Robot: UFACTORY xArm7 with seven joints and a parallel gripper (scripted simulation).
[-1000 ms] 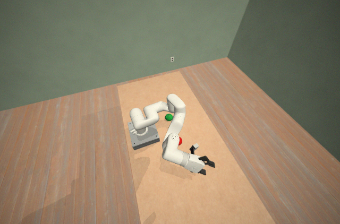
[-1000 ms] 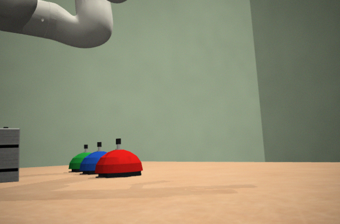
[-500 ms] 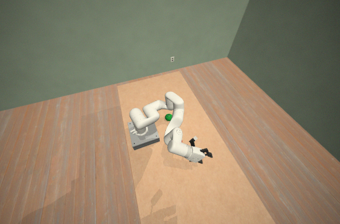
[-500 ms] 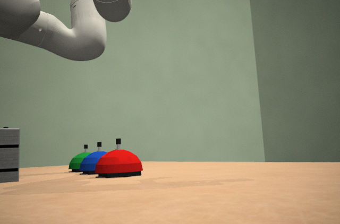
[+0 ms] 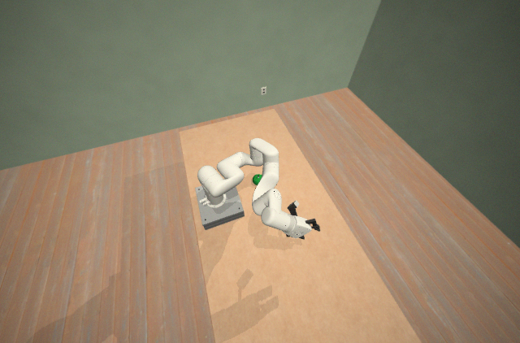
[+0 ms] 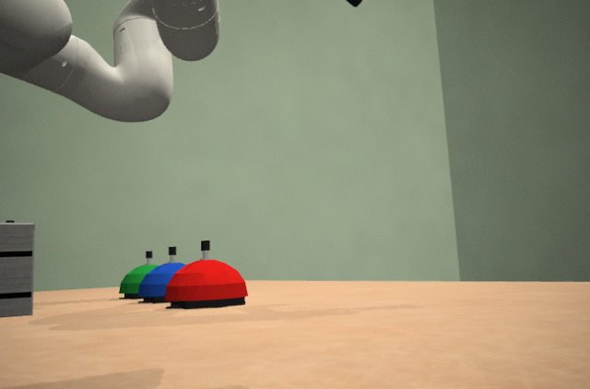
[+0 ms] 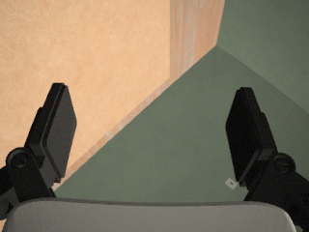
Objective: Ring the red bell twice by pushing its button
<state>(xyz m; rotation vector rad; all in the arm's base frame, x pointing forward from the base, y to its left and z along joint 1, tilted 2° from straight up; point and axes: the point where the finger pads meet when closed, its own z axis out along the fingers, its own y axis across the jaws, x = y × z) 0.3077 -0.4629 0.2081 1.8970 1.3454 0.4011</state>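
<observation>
My hand is 25 cm above the red bell, 23 cm to the right of it and 5 cm past it. Also, from my hand: blue bell 37 cm to the left, 25 cm below, 2 cm behind; then green bell 50 cm to the left, 25 cm below, 1 cm ahead.
</observation>
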